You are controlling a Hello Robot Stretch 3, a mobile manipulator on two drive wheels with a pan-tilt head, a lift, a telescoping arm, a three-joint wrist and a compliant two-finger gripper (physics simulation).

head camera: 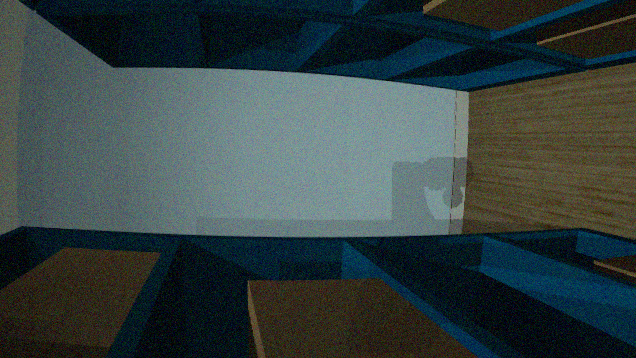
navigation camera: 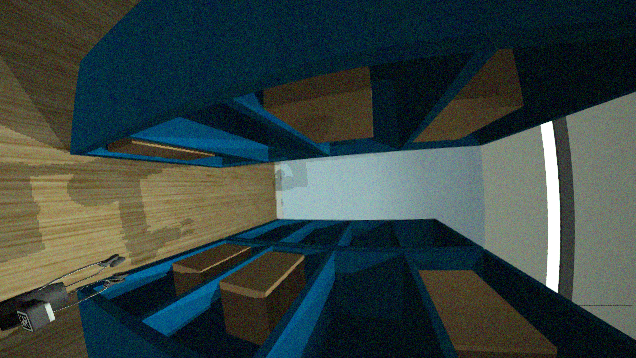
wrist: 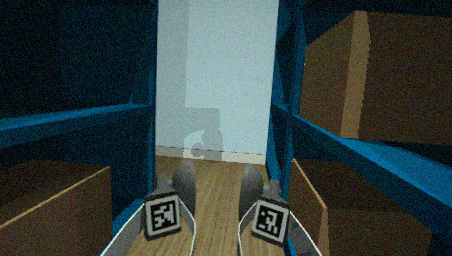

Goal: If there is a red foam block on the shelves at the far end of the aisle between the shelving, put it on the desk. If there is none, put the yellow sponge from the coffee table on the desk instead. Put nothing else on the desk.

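Places are measured from the robot's base along level axes (x right, y ahead, z up), in metres.
Where they show: gripper, between the fingertips: (navigation camera: 126,265).
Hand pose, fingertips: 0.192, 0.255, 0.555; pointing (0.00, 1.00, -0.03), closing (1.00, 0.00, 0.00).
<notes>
After its pixels a point has its place, as x, y, z.
My gripper (navigation camera: 115,269) @[0.192, 0.255, 0.555] (wrist: 217,181) @[0.192, 0.255, 0.555] is open, with no object between its fingertips, and points down the aisle above the wood floor. Blue shelving on the left side (head camera: 300,250) @[-0.136, 1.161, 1.106] (navigation camera: 250,45) @[-0.279, 0.296, 1.063] (wrist: 75,119) and blue shelving on the right side (head camera: 440,80) @[0.639, 2.017, 0.211] (navigation camera: 305,310) (wrist: 400,165) line the aisle. No red foam block can be made out on them; many compartments are dark and partly hidden. The yellow sponge, the coffee table and the desk do not show in these views.
A pale wall (head camera: 250,150) @[0.222, 2.117, 1.184] (navigation camera: 380,185) @[0.225, 2.117, 1.328] (wrist: 230,65) closes the far end of the aisle, with shadows on it. Several brown boxes stand in the shelving, among them one on the left (head camera: 350,320) @[-0.185, 0.664, 1.118] (navigation camera: 325,110) @[-0.202, 0.518, 1.137] and one on the right (navigation camera: 265,275) @[0.475, 0.720, 0.718] (wrist: 405,75). Wood floor (head camera: 550,160) @[0.171, 1.400, 0.000] (navigation camera: 225,195) @[0.143, 1.230, 0.001] runs between.
</notes>
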